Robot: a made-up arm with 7 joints. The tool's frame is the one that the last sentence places. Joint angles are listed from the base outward.
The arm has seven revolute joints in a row. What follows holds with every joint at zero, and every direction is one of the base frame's.
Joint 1 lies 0.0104 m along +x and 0.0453 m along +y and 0.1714 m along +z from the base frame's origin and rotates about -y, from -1.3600 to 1.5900 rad.
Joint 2 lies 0.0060 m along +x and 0.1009 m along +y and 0.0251 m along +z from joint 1 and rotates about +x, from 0.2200 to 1.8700 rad.
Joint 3 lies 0.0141 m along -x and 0.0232 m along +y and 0.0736 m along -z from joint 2 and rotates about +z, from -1.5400 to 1.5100 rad.
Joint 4 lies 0.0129 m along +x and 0.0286 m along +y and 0.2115 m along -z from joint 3 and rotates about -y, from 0.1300 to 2.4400 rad.
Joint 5 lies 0.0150 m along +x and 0.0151 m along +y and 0.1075 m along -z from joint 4 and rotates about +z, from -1.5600 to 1.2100 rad.
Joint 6 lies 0.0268 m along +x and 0.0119 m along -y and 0.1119 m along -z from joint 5 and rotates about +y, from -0.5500 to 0.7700 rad.
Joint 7 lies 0.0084 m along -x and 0.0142 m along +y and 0.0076 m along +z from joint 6 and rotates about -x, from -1.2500 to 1.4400 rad.
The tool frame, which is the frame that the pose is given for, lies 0.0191 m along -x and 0.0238 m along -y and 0.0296 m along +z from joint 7; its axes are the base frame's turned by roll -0.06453, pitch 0.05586 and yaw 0.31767 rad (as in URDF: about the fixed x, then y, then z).
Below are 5 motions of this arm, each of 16 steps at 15 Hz.
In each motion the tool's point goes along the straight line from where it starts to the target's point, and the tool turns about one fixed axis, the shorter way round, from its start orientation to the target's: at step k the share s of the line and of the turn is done. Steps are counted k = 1, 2, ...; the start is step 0. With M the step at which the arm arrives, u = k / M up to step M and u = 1 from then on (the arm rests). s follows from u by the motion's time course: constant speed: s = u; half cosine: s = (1 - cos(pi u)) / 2; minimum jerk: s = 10 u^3 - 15 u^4 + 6 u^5.
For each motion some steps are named. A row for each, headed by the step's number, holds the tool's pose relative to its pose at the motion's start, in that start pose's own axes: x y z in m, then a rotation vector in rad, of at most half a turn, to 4 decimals.
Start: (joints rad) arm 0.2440 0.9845 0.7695 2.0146 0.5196 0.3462 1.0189
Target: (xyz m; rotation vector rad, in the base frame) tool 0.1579 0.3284 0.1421 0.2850 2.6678 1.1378
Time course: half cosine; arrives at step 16
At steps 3, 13, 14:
3: -0.0085 -0.0050 -0.0104 0.0023 -0.1138 -0.0409
13: -0.0919 -0.0547 -0.1135 0.0250 -1.2370 -0.4450
14: -0.0966 -0.0575 -0.1193 0.0263 -1.2994 -0.4675

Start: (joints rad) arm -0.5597 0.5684 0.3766 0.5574 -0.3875 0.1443 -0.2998
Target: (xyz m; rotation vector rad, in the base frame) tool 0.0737 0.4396 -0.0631 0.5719 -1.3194 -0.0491
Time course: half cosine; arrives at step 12
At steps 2, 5, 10, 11, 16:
2: 0.0095 0.0037 0.0035 -0.0147 -0.0794 0.0378
5: 0.0523 0.0203 0.0192 -0.0813 -0.4393 0.2092
10: 0.1317 0.0510 0.0484 -0.2046 -1.1059 0.5267
11: 0.1387 0.0538 0.0510 -0.2155 -1.1651 0.5549
16: 0.1411 0.0547 0.0519 -0.2193 -1.1853 0.5645

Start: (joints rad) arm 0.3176 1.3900 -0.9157 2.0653 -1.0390 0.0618 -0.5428
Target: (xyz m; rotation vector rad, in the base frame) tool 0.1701 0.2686 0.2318 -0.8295 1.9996 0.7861
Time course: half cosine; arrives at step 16
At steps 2, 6, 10, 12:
2: 0.0003 0.0054 -0.0018 0.0432 -0.0222 -0.0236
6: 0.0023 0.0435 -0.0142 0.3501 -0.1797 -0.1916
10: 0.0051 0.0974 -0.0319 0.7841 -0.4025 -0.4291
12: 0.0063 0.1202 -0.0394 0.9681 -0.4969 -0.5298

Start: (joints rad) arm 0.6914 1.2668 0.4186 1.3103 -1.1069 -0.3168 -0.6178
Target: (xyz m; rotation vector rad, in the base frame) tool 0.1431 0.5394 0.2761 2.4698 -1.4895 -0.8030
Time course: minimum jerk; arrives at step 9
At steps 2, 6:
2: 0.0011 -0.0034 0.0024 -0.0139 -0.0024 -0.0066
6: 0.0109 -0.0353 0.0251 -0.1440 -0.0244 -0.0685

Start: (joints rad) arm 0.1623 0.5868 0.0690 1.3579 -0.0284 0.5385 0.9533
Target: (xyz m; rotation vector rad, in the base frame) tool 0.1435 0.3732 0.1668 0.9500 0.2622 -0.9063
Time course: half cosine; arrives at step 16
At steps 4, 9, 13, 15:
4: 0.0047 -0.0092 0.0174 0.1367 0.1703 -0.1290
9: 0.0194 -0.0377 0.0709 0.5577 0.6947 -0.5263
13: 0.0297 -0.0578 0.1086 0.8547 1.0646 -0.8065
15: 0.0321 -0.0625 0.1175 0.9244 1.1514 -0.8723

